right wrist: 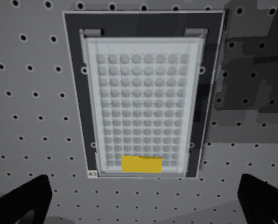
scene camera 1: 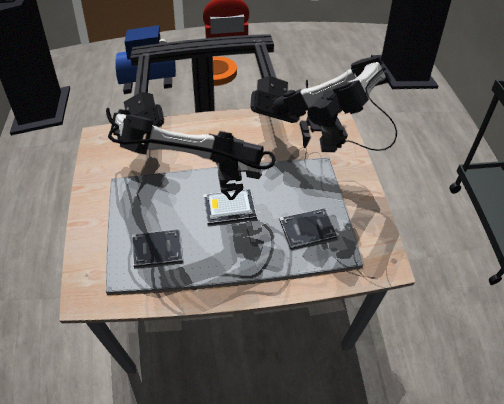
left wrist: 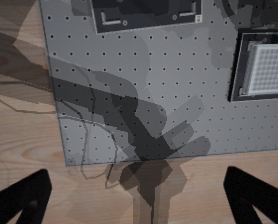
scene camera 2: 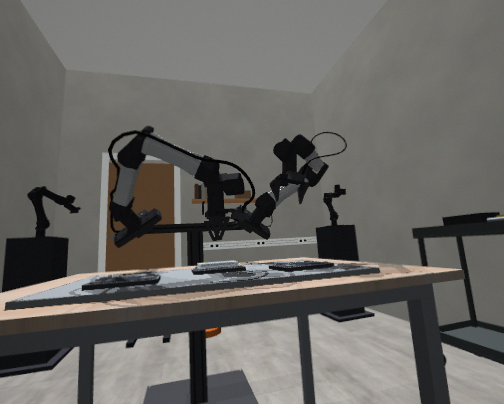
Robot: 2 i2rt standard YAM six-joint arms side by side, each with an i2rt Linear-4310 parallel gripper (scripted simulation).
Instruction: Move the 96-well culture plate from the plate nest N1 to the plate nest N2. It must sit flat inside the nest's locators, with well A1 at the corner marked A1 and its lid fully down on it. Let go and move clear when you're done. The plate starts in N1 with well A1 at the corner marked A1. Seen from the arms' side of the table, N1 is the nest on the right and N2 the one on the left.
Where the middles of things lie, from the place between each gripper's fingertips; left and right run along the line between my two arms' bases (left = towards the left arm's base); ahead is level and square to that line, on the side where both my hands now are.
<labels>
Now: right hand (scene camera 2: 216,240) 10 cm above the plate nest (right wrist: 111,25). From my right hand the other things lie so: nest N2 (scene camera 1: 310,231): 24 cm to the left, 13 cm ahead, 10 cm below; nest N1 (scene camera 1: 156,247): 26 cm to the right, 13 cm ahead, 10 cm below.
I see my left gripper (scene camera 1: 318,147) 14 cm short of the nest N2, 5 cm to the left of it and 23 cm above it. From my left hand the other things lie so: plate nest: 1 cm ahead, 29 cm to the right, 23 cm below; nest N1: 14 cm ahead, 54 cm to the right, 23 cm below.
</labels>
